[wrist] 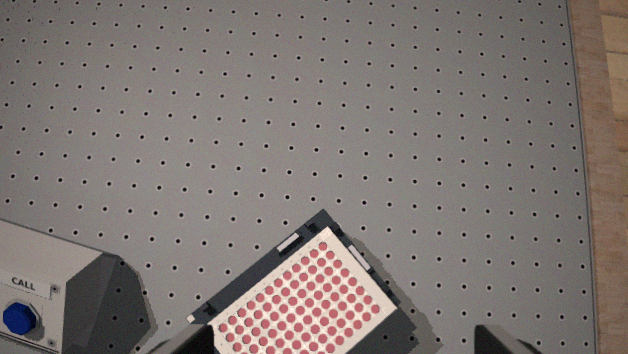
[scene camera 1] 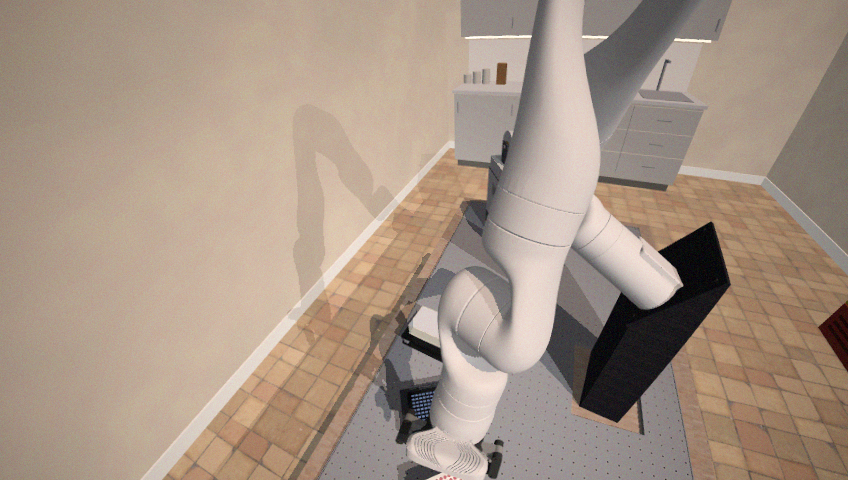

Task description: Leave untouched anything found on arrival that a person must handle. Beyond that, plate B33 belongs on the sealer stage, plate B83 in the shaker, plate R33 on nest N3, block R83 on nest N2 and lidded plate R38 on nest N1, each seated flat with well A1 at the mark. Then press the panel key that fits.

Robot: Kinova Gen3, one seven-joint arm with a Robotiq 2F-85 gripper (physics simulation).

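Where they show: arm's base at its link origin: [scene camera 1: 656,290].
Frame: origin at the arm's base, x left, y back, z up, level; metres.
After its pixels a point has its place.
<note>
My gripper [scene camera 1: 450,446] [wrist: 342,336] {x 0.310, y -0.363, z -0.115 m} is open and empty. It is low at the near end of the grey perforated deck [scene camera 1: 535,443] {x 0.158, y -0.167, z -0.387 m} [wrist: 350,110] {x 0.501, y -0.427, z -0.387 m}, over a white plate with red wells [wrist: 300,300] {x 0.322, y -0.354, z -0.315 m}. The plate lies in a dark nest [wrist: 250,270] {x 0.350, y -0.317, z -0.333 m}, its lower part cut off by the wrist view's edge. A dark plate with blue wells [scene camera 1: 421,404] {x 0.133, y -0.447, z -0.327 m} lies further back, partly behind the wrist. A white block or plate [scene camera 1: 423,324] {x -0.088, y -0.487, z -0.306 m} sits on a black nest [scene camera 1: 416,346] {x -0.060, y -0.508, z -0.383 m} behind that. A panel with a blue button [wrist: 19,318] {x 0.331, y -0.136, z -0.316 m} labelled CALL shows at lower left. Plate labels are unreadable; the arm hides the deck's far end.
A tall black box [scene camera 1: 648,333] {x 0.058, y -0.013, z -0.056 m} stands on the right side of the deck, under an arm link. Part of a grey device [scene camera 1: 494,184] {x -0.705, y -0.309, z -0.158 m} shows behind the arm. The deck's wooden border [scene camera 1: 687,380] {x -0.063, y 0.272, z -0.400 m} [wrist: 590,150] {x 0.436, y -0.691, z -0.400 m} runs along its side. Cabinets [scene camera 1: 648,142] stand at the back wall.
</note>
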